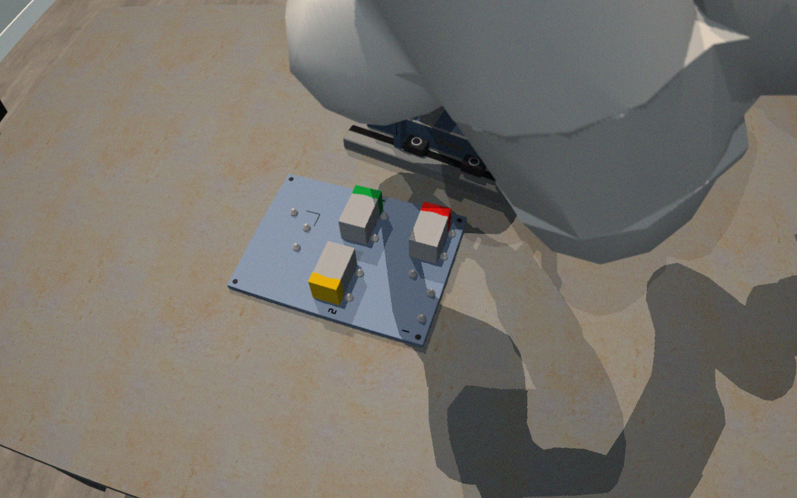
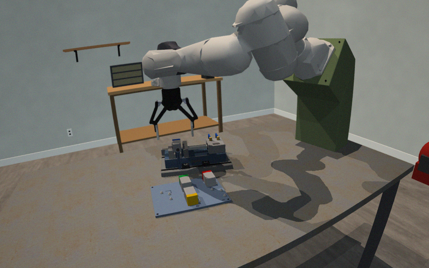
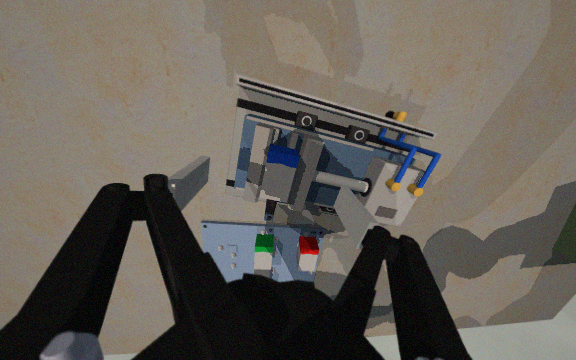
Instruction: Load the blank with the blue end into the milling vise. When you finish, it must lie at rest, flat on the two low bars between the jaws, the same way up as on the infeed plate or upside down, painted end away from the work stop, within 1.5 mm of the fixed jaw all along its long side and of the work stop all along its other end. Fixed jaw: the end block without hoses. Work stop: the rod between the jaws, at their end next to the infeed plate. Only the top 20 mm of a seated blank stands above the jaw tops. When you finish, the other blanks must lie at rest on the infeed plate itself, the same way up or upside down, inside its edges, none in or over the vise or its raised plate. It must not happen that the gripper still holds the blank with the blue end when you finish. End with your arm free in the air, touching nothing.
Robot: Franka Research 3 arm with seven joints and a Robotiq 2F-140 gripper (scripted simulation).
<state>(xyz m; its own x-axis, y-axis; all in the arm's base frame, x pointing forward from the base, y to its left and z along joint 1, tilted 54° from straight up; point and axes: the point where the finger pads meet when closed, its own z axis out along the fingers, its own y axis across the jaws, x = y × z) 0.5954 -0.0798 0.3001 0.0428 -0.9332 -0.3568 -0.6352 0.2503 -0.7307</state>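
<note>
Right now the blue-ended blank is 50 mm below my hand. Also, from my hand: fixed jaw (70 mm below, 30 mm ahead); grey rod (90 mm behind, 70 mm below, 10 mm to the right); work stop (50 mm to the left, 50 mm below, 10 mm behind).
</note>
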